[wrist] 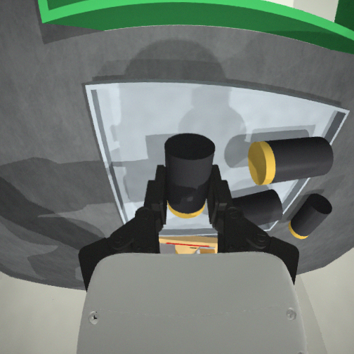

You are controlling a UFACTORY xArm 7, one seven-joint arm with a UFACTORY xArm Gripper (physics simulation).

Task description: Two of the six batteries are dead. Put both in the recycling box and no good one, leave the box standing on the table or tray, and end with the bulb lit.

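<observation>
My gripper (186, 176) is shut on a black battery with a yellow end band (189, 167), one finger against each side; its dark end faces up the view. A second battery (302, 159) lies on its side over the right part of the pale tray (142, 107), yellow end to the left. A third battery (264, 207) lies below it, partly hidden by the right finger. A fourth battery (312, 215) lies on the grey surface just outside the tray's right side. Part of a green box (200, 19) shows at the top. The bulb does not show.
The grey table surface (45, 125) surrounds the tray. Part of a light orange piece with a red line (188, 244) shows between the gripper's body and the tray's near edge, mostly hidden. Batteries crowd the gripper's right side; the green box wall stands beyond the tray's far edge.
</observation>
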